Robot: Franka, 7 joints.
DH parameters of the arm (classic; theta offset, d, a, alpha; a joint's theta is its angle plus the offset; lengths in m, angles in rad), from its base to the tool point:
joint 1: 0 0.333 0 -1.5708
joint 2: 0 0 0 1.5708
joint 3: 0 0.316 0.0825 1.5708
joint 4: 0 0 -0.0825 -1.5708
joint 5: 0 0.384 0 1.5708
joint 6: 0 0 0.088 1.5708
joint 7: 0 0.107 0 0
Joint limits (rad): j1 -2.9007..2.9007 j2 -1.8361..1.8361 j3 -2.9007..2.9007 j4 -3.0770..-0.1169 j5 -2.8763..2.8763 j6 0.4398..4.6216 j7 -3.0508..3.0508
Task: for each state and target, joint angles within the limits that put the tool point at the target. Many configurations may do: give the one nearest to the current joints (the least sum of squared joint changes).
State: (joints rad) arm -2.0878 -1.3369 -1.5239 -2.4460 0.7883 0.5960 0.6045
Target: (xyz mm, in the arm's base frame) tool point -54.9 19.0 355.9
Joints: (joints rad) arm -2.2308 -1.4667 -1.3326 -3.0770 0.0866 0.4820 0.6045
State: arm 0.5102 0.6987 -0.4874 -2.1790 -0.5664 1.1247 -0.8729
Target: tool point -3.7 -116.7 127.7
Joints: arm 0.2180 1.1550 -0.3405 -2.7859 -0.3883 1.3061 -0.8729
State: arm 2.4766 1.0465 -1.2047 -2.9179 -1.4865 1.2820 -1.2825
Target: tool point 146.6 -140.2 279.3
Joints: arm 1.6427 0.7168 -1.4416 -3.0770 -0.9389 1.4381 -1.2825
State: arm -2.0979 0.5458 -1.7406 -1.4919 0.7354 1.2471 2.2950
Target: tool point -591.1 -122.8 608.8
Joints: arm -1.9211 0.6568 -1.5849 -1.3360 0.7990 1.2991 2.2950
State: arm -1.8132 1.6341 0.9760 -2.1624 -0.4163 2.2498 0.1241
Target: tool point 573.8 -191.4 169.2
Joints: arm -1.5701 1.5913 1.3067 -1.9396 -0.4135 2.3720 0.1241
